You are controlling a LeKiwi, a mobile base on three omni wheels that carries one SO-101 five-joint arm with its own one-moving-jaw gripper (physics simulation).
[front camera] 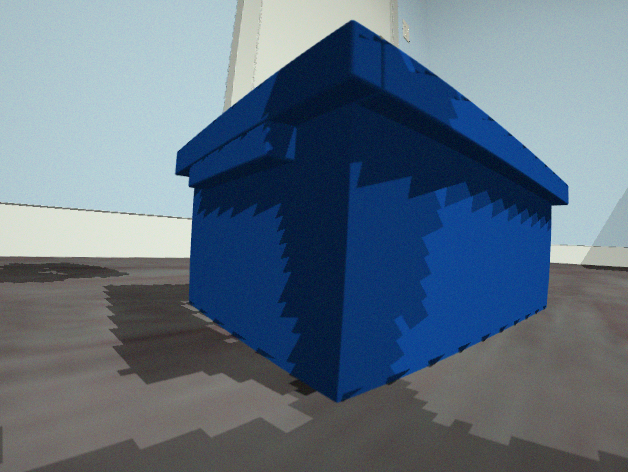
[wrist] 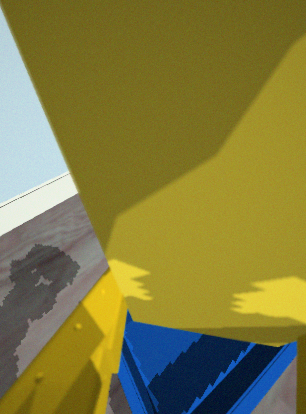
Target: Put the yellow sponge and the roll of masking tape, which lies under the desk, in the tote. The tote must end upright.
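Frame: origin at the arm's base, x ahead, y left, z up, level; metres.
Where they show: hand, tool point: (wrist: 142,254).
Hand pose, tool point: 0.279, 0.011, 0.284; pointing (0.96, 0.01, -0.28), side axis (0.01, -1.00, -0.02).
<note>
After its pixels a point has its place, as x, y, z.
The blue tote (front camera: 472,263) @(0.204, -0.090, -0.043) (wrist: 262,378) @(0.233, -0.133, 0.031) stands upright on the floor, one corner towards the front camera, close and large in that view. In the wrist view the tote shows at the bottom, beyond and below the sponge. The yellow sponge (wrist: 200,200) fills most of the wrist view. My gripper (wrist: 207,310) is shut on the sponge, with one jaw at its lower left and the other at the right edge. The sponge is held up above the tote's level; exactly how far over the opening it is cannot be told. The masking tape does not show.
The grey-brown floor (front camera: 101,406) @(0.135, 0.059, -0.089) (wrist: 90,220) carries dark shadows around the tote. Behind the tote stand a pale blue wall (front camera: 101,101) @(0.599, 0.408, 0.213) (wrist: 25,125) @(0.667, 0.344, 0.165) with a white baseboard (front camera: 91,233) @(0.593, 0.395, -0.045) (wrist: 35,207) @(0.589, 0.399, -0.058) and a cream door (front camera: 304,30) @(0.974, 0.031, 0.638).
</note>
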